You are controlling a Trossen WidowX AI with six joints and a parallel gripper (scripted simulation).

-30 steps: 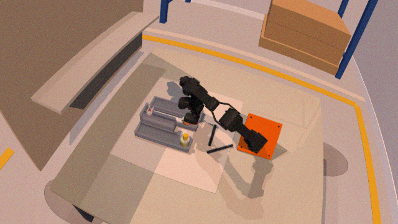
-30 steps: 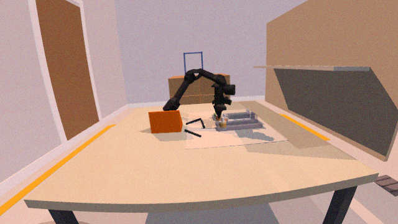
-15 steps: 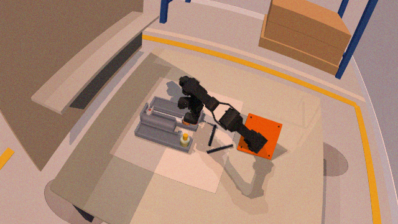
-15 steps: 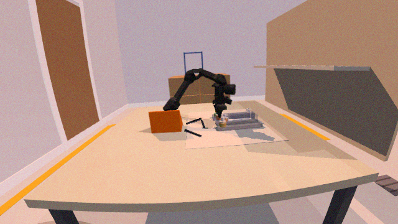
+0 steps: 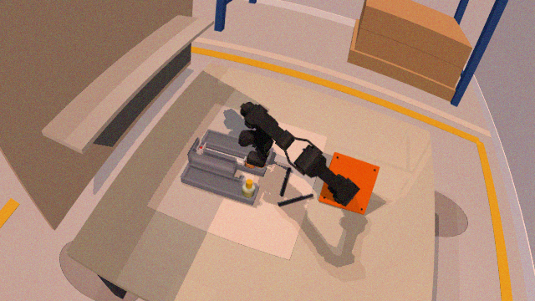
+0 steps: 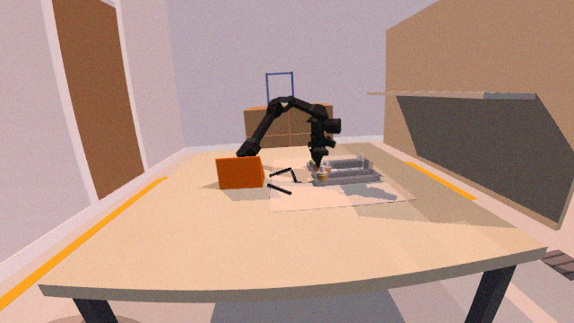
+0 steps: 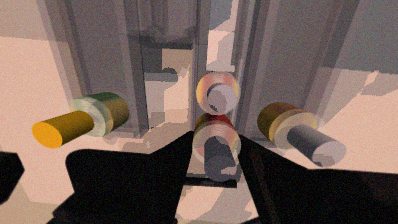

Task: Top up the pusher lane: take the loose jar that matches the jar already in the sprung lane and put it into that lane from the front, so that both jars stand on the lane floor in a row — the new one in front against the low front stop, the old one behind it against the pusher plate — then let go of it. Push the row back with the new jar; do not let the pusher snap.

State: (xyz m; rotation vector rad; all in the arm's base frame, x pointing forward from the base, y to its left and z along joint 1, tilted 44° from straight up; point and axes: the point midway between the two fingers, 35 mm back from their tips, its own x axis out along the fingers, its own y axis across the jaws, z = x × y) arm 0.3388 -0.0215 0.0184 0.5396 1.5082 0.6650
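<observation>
The grey lane unit lies 140 mm ahead of my gripper tip, 40 mm to the left of it and 30 mm below it.
</observation>
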